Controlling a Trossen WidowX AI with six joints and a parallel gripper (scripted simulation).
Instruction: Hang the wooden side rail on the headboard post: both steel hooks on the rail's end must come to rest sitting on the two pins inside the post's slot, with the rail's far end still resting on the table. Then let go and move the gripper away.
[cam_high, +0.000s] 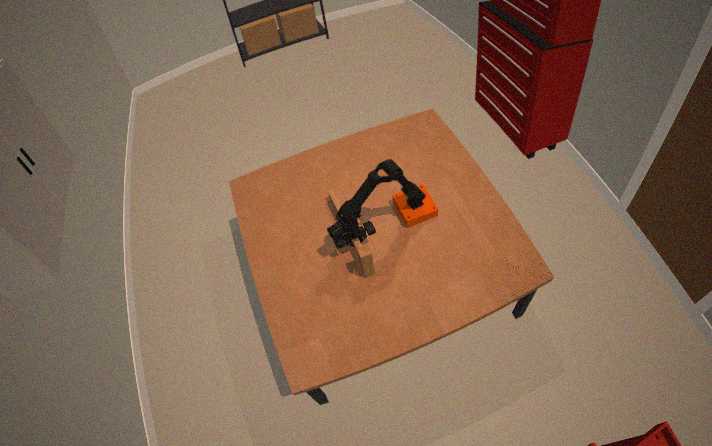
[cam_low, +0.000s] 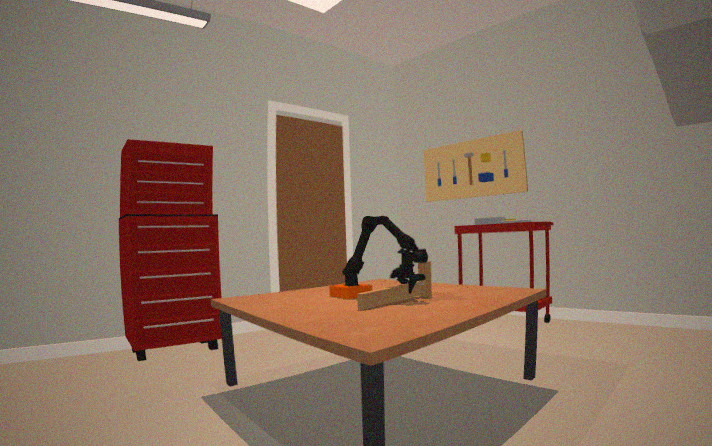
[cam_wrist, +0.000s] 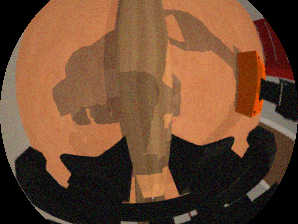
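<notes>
Now: gripper tip 13 cm to the right of the headboard post, 5 cm below it and 2 cm short of it.
</notes>
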